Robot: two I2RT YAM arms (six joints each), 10 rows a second.
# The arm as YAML. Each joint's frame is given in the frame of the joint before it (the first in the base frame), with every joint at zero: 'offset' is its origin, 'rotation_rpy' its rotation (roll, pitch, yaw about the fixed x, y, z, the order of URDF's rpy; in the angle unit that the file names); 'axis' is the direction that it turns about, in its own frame. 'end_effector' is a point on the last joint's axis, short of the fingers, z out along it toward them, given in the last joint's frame.
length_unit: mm
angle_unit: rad
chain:
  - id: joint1
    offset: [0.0, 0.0, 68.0]
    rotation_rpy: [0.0, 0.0, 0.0]
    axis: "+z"
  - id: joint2
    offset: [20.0, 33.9, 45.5]
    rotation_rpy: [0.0, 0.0, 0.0]
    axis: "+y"
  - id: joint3
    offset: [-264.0, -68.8, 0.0]
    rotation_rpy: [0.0, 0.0, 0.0]
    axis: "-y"
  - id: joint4
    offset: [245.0, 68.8, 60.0]
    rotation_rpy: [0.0, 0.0, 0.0]
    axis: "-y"
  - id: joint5
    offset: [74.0, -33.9, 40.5]
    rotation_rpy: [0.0, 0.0, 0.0]
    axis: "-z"
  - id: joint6
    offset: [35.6, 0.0, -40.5]
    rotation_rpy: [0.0, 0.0, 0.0]
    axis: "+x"
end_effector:
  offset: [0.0, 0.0, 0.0]
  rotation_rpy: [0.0, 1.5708, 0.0]
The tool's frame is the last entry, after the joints.
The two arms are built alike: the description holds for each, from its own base.
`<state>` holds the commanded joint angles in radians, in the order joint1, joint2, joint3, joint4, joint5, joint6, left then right.
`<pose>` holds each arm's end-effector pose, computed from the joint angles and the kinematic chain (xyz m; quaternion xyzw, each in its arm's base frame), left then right.
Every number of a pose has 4 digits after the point. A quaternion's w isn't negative.
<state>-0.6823 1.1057 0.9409 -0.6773 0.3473 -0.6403 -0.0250 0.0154 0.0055 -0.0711 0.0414 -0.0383</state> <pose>0.1667 -0.1511 0.2883 0.0809 0.9188 -0.3430 0.1778 0.1108 -0.0042 0.1663 0.0091 0.7351 -0.0367 0.6769</pose>
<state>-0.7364 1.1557 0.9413 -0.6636 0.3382 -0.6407 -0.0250 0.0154 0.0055 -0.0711 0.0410 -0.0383</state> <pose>0.1657 -0.1662 0.2788 0.1014 0.9234 -0.3349 0.1578 0.1108 -0.0042 0.1663 0.0090 0.7351 -0.0365 0.6769</pose>
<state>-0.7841 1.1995 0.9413 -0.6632 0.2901 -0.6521 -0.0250 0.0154 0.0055 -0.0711 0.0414 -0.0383</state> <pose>0.1640 -0.1780 0.2689 0.1079 0.9327 -0.3109 0.1476 0.1108 -0.0042 0.1663 0.0091 0.7351 -0.0367 0.6769</pose>
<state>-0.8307 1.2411 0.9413 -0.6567 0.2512 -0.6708 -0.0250 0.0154 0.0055 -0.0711 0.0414 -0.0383</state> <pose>0.1613 -0.1897 0.2596 0.1133 0.9396 -0.2919 0.1379 0.1108 -0.0042 0.1663 0.0091 0.7351 -0.0367 0.6769</pose>
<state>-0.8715 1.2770 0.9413 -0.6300 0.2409 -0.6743 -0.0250 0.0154 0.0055 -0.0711 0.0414 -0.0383</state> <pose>0.1585 -0.2017 0.2528 0.1289 0.9395 -0.2886 0.1317 0.1108 -0.0042 0.1663 0.0091 0.7351 -0.0367 0.6769</pose>
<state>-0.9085 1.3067 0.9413 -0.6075 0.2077 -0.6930 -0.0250 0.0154 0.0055 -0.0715 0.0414 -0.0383</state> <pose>0.1557 -0.2116 0.2469 0.1326 0.9417 -0.2793 0.1328 0.1107 -0.0042 0.1662 0.0091 0.7352 -0.0367 0.6768</pose>
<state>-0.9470 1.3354 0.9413 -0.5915 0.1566 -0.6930 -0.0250 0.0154 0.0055 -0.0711 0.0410 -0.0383</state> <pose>0.1520 -0.2208 0.2405 0.1433 0.9440 -0.2613 0.1414 0.1108 -0.0042 0.1663 0.0090 0.7351 -0.0365 0.6769</pose>
